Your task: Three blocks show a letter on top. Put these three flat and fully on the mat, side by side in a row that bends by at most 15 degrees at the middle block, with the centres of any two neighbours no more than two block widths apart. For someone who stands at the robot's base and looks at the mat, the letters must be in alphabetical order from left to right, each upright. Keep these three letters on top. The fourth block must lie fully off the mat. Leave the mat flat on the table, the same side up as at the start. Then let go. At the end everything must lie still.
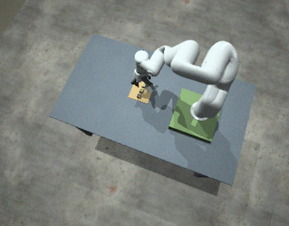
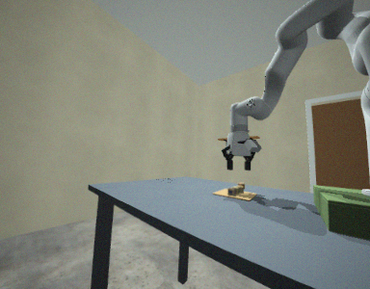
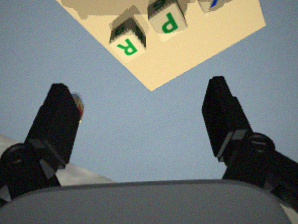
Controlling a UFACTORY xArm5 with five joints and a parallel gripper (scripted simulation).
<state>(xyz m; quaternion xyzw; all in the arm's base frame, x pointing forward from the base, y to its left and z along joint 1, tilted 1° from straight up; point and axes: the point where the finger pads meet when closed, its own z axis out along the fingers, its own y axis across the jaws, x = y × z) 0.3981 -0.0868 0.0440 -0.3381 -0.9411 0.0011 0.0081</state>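
Now: hand 10 mm short of the block, 30 mm to the right of it and 90 mm above it. Also, from my hand: mat: 10 mm ahead, 30 mm to the left, 110 mm below.
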